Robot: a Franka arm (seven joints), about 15 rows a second.
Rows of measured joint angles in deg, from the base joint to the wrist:
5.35 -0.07 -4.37 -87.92 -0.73 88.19 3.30
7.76 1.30 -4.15 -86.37 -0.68 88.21 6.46
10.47 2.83 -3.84 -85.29 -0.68 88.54 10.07
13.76 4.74 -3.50 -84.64 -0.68 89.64 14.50
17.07 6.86 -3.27 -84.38 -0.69 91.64 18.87
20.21 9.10 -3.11 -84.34 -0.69 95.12 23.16
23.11 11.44 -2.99 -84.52 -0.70 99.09 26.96
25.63 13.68 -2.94 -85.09 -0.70 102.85 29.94
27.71 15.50 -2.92 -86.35 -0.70 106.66 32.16
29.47 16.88 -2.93 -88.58 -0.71 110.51 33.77
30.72 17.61 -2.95 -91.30 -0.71 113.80 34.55
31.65 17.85 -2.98 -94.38 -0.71 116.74 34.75
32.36 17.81 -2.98 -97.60 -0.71 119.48 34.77
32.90 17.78 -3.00 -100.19 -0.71 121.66 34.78
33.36 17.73 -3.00 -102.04 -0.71 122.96 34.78
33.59 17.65 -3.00 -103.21 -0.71 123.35 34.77
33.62 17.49 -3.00 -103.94 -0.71 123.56 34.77
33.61 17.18 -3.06 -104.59 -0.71 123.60 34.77
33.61 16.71 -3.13 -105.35 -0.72 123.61 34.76
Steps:
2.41 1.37 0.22 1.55 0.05 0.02 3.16
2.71 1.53 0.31 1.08 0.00 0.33 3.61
3.29 1.91 0.34 0.65 0.00 1.10 4.43
3.31 2.12 0.23 0.26 -0.01 2.00 4.37
3.14 2.24 0.16 0.04 0.00 3.48 4.29
2.90 2.34 0.12 -0.18 -0.01 3.97 3.80
2.52 2.24 0.05 -0.57 0.00 3.76 2.98
2.08 1.82 0.02 -1.26 0.00 3.81 2.22
1.76 1.38 -0.01 -2.23 -0.01 3.85 1.61
1.25 0.73 -0.02 -2.72 0.00 3.29 0.78
0.93 0.24 -0.03 -3.08 0.00 2.94 0.20
0.71 -0.04 0.00 -3.22 0.00 2.74 0.02
0.54 -0.03 -0.02 -2.59 0.00 2.18 0.01
0.46 -0.05 0.00 -1.85 0.00 1.30 0.00
0.23 -0.08 0.00 -1.17 0.00 0.39 -0.01
0.03 -0.16 0.00 -0.73 0.00 0.21 0.00
-0.01 -0.31 -0.06 -0.65 0.00 0.04 0.00
0.00 -0.47 -0.07 -0.76 -0.01 0.01 -0.01

